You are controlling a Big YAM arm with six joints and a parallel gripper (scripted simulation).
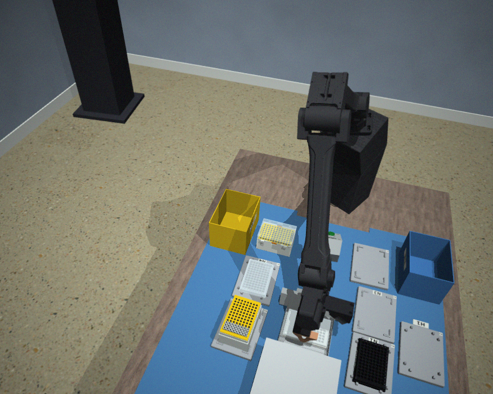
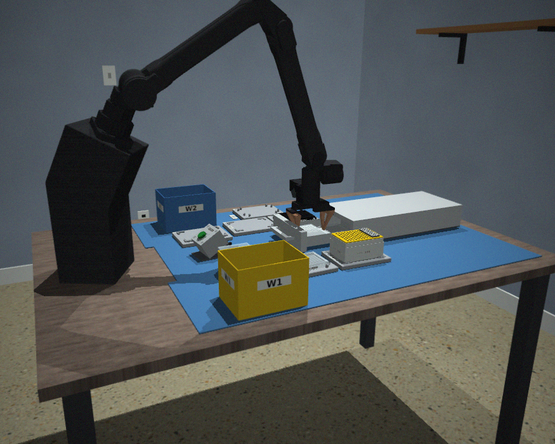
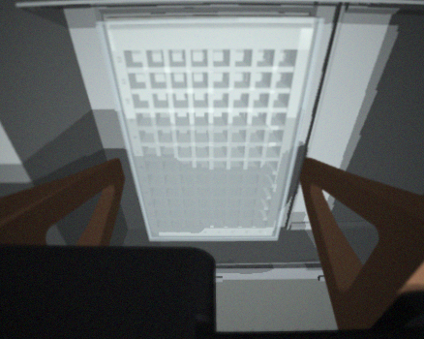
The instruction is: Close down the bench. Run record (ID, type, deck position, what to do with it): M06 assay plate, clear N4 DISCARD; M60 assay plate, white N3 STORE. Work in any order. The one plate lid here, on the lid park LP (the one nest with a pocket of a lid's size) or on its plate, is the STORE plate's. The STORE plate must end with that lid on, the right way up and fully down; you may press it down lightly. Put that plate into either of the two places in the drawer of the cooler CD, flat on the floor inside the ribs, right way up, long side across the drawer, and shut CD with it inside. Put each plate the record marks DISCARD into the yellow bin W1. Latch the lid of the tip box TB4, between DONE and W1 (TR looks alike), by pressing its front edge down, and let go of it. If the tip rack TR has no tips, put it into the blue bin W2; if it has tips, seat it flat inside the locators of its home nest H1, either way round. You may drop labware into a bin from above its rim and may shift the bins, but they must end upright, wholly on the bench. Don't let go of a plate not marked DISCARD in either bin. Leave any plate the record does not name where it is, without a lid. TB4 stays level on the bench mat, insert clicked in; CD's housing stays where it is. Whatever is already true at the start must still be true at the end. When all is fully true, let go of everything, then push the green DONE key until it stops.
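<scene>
Right now my hand is 10 mm above the clear plate lid. The rest, counted from my hand: cooler drawer: 30 mm ahead, 10 mm below; nest N2: 30 mm ahead, 190 mm to the right, 30 mm below; white assay plate: 20 mm below.
</scene>
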